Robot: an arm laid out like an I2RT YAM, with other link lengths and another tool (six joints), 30 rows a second.
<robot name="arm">
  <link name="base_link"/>
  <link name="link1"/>
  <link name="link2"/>
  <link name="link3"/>
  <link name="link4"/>
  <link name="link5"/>
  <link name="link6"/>
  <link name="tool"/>
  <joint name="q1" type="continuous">
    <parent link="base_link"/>
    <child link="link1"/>
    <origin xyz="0 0 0.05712" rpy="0 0 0"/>
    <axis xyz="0 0 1"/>
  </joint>
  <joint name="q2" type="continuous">
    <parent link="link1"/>
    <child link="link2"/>
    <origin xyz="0.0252 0.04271 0.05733" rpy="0 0 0"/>
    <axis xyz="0 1 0"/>
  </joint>
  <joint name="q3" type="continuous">
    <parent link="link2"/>
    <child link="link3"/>
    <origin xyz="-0.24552 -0.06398 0" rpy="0 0 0"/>
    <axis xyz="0 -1 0"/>
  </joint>
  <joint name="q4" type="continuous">
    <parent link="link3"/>
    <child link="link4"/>
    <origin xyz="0.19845 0.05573 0.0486" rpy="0 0 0"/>
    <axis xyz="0 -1 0"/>
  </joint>
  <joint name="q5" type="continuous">
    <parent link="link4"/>
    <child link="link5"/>
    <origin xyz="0.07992 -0.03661 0.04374" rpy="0 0 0"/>
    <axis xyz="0 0 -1"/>
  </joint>
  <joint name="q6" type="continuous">
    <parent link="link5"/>
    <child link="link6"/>
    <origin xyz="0.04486 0 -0.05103" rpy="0 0 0"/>
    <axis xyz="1 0 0"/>
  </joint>
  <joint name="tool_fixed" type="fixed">
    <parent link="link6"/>
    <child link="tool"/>
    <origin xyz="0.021 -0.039 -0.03" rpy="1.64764 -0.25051 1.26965"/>
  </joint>
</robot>
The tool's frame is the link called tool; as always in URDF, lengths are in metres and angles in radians. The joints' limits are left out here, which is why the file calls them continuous.
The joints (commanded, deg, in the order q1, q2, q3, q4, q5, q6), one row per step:
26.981, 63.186, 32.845, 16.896, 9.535, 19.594
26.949, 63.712, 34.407, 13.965, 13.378, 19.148
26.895, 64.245, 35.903, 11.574, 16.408, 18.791
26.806, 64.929, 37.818, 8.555, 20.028, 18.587
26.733, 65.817, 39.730, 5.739, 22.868, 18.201
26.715, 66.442, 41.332, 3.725, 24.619, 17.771
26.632, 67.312, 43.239, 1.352, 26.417, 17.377
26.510, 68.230, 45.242, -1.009, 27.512, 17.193
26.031, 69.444, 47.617, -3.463, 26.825, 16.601
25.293, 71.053, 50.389, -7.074, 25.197, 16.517
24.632, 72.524, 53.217, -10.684, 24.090, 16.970
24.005, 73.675, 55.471, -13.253, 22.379, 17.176
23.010, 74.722, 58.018, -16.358, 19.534, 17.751
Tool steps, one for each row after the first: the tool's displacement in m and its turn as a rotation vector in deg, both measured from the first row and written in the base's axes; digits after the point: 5 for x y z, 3 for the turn. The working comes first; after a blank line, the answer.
Tool pose at each row, in the base's axes (x y z in m, rotation vector in deg; the steps are taken from these numbers as rounded here):
0.22778, 0.07179, 0.19531, 107.529, 67.573, 74.570
0.22778, 0.06683, 0.19669, 108.239, 65.136, 69.973
0.22810, 0.06310, 0.19888, 108.598, 63.188, 66.389
0.22818, 0.05877, 0.20187, 109.064, 60.807, 62.097
0.22873, 0.05559, 0.20468, 109.165, 59.362, 58.212
0.22955, 0.05393, 0.20810, 108.951, 58.594, 55.823
0.23074, 0.05221, 0.21173, 108.795, 57.904, 53.067
0.23240, 0.05138, 0.21540, 108.824, 57.684, 50.882
0.23623, 0.05130, 0.21931, 108.783, 59.073, 49.376
0.24013, 0.05120, 0.22117, 109.629, 61.481, 47.275
0.24326, 0.05093, 0.22369, 110.877, 62.954, 45.313
0.24650, 0.05122, 0.22591, 111.876, 64.672, 44.470
0.24955, 0.05105, 0.22843, 113.651, 66.862, 44.081

0.00000, -0.00496, 0.00138, -2.128, 1.142, -3.646
0.00032, -0.00869, 0.00357, -3.857, 1.966, -6.518
0.00040, -0.01302, 0.00656, -5.839, 3.042, -9.996
0.00095, -0.01620, 0.00937, -7.886, 4.147, -12.623
0.00177, -0.01786, 0.01279, -9.329, 4.728, -14.146
0.00296, -0.01958, 0.01642, -10.944, 5.558, -15.756
0.00462, -0.02041, 0.02009, -12.153, 6.453, -16.785
0.00845, -0.02049, 0.02400, -13.224, 7.591, -16.337
0.01235, -0.02059, 0.02586, -14.112, 9.931, -15.337
0.01548, -0.02086, 0.02838, -14.487, 12.132, -14.963
0.01872, -0.02057, 0.03060, -14.417, 13.751, -13.974
0.02177, -0.02074, 0.03312, -13.568, 15.796, -12.451

